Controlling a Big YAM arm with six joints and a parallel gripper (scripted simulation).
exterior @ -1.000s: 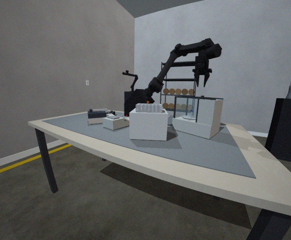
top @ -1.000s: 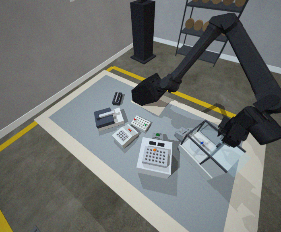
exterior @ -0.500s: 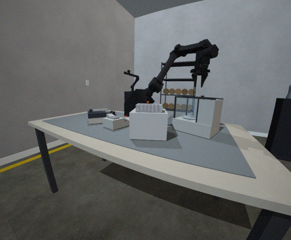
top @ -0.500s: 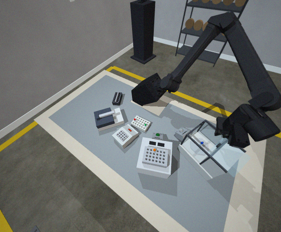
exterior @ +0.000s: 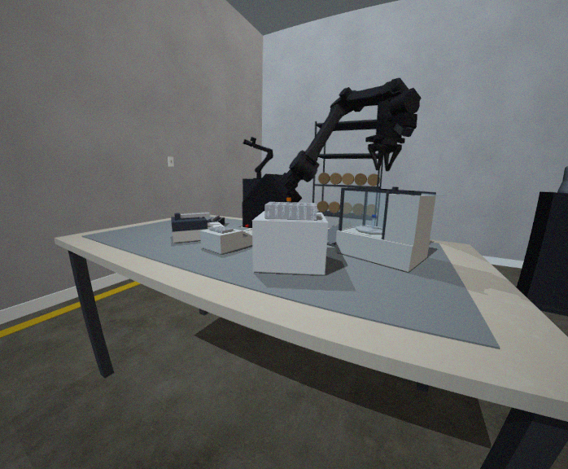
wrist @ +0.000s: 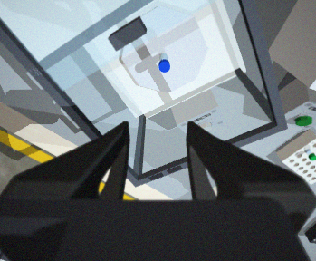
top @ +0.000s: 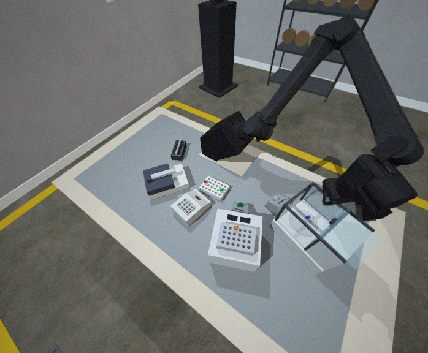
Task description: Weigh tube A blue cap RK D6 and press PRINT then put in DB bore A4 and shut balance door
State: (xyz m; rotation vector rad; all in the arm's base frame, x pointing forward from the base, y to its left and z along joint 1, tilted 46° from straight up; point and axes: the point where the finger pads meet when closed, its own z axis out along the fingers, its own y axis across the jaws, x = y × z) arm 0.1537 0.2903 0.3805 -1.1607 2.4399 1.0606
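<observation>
Now: the octagonal balance pan 20 mm to the right of my hand and 200 mm below it. The rest, counted from my hand: mixer block: 260 mm ahead, 170 mm to the right, 130 mm below; dry block DB: 240 mm ahead, 440 mm to the right, 250 mm below; tube rack RK: 90 mm ahead, 430 mm to the right, 260 mm below.
</observation>
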